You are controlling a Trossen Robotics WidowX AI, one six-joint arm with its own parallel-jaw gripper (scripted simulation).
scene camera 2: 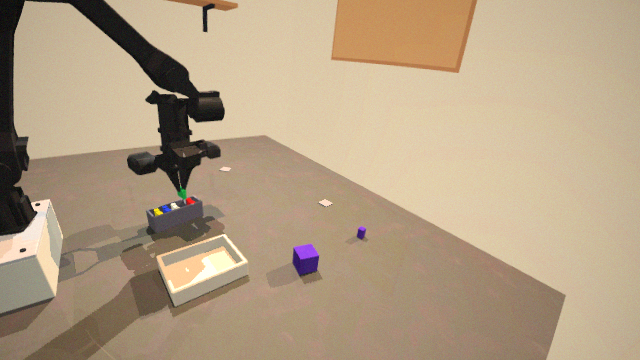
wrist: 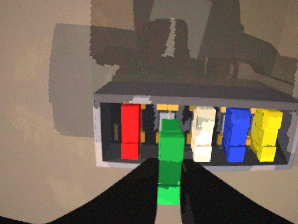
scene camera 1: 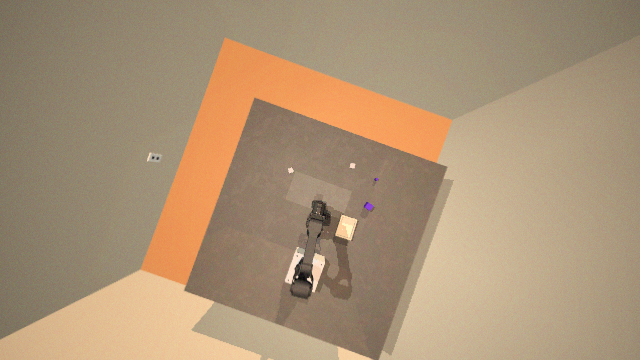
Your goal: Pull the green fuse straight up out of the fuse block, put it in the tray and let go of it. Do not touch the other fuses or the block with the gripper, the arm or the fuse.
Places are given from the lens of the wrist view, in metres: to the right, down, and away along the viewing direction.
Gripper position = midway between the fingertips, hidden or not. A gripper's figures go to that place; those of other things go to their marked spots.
my gripper (wrist: pixel 169 169): 0.01, 0.02, 0.09
green fuse (wrist: pixel 172 140): 0.01, 0.01, 0.08
white fuse (wrist: pixel 203 117): 0.03, 0.00, 0.12
The marked spots on the green fuse and the white fuse are 0.04 m apart.
